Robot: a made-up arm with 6 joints.
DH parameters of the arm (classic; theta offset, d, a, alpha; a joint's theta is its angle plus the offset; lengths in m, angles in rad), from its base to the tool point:
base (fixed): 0.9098 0 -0.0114 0
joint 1: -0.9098 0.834 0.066 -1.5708
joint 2: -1.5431 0 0.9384 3.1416
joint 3: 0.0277 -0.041 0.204 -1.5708
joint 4: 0 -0.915 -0.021 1.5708
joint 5: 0 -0.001 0.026 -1.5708
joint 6: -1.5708 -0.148 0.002 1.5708
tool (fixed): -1.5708 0.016 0 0
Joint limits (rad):
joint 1: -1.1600..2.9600
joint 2: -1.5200..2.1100
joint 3: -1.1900..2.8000
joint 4: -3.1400..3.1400
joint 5: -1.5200..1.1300
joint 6: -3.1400..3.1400
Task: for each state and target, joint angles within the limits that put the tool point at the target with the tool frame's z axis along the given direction. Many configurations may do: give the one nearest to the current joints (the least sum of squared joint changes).
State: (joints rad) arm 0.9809 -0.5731 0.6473 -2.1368 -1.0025 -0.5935
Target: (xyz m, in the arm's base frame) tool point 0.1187 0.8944 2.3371 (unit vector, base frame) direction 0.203 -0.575 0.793
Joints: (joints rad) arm 1.2938 -0.1007 0.1903 -2.1899 -0.8113 -1.2202
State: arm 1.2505 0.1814 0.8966 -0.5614 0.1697 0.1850
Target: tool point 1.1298 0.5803 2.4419 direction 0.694 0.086 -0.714
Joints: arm 0.4534 0.5448 1.2122 -0.2594 0.0880 0.4873
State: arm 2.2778 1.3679 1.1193 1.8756 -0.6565 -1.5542
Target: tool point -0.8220 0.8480 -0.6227 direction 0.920 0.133 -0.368
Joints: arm 2.3693 2.0470 0.4416 2.6453 -1.2348 -1.9937
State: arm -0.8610 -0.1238 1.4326 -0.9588 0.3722 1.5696
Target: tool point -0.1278 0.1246 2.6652 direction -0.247 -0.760 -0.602
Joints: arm -1.1600 -0.5299 0.6286 -1.4194 0.6564 2.1070
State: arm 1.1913 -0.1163 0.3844 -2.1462 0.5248 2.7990
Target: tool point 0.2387 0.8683 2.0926 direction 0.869 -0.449 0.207
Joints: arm 1.3016 -0.2167 -0.1020 -1.3346 0.1776 3.1400
